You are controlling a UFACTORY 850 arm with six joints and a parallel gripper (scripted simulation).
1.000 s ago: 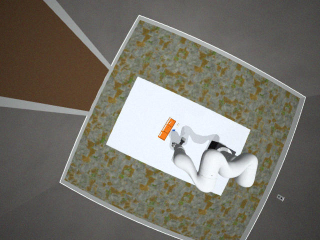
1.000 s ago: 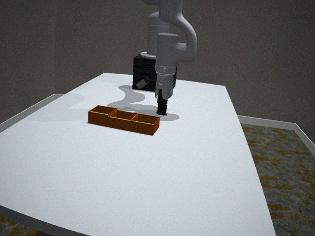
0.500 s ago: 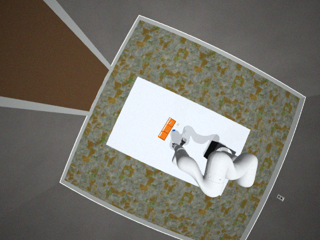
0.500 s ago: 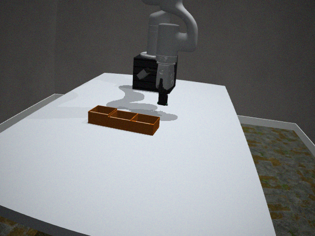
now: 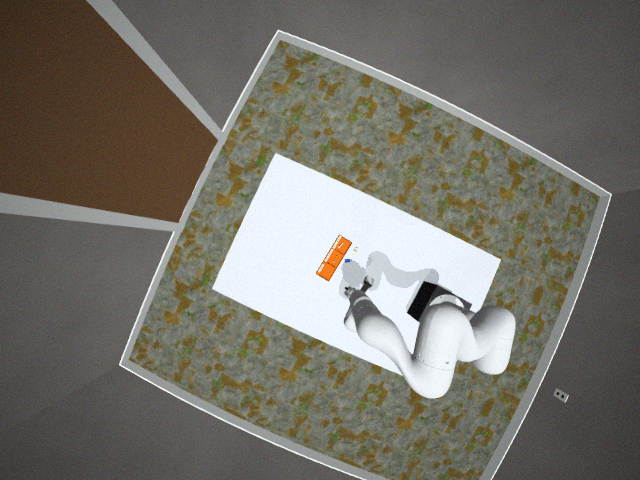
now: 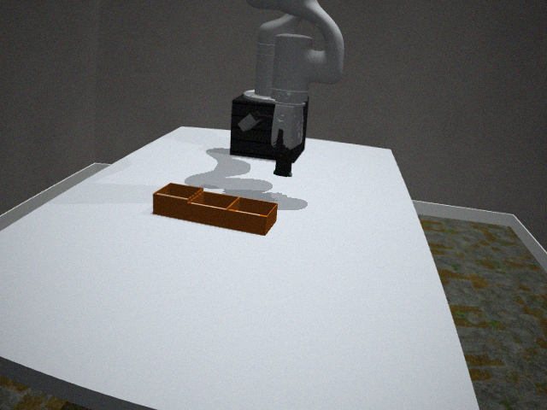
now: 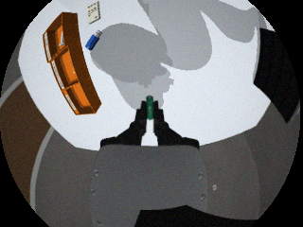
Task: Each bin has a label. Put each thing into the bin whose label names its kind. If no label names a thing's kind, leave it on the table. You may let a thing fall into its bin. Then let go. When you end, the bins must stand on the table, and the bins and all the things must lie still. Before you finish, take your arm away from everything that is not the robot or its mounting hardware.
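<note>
My hand is 17 cm short of the three joined orange bins, 12 cm to the left of it and 6 cm above it. Also, from my hand: orange stick 15 cm ahead, 12 cm to the right, 7 cm below; green cylinder 2 cm below; blue USB stick 14 cm to the right, 8 cm below, 8 cm ahead.
</note>
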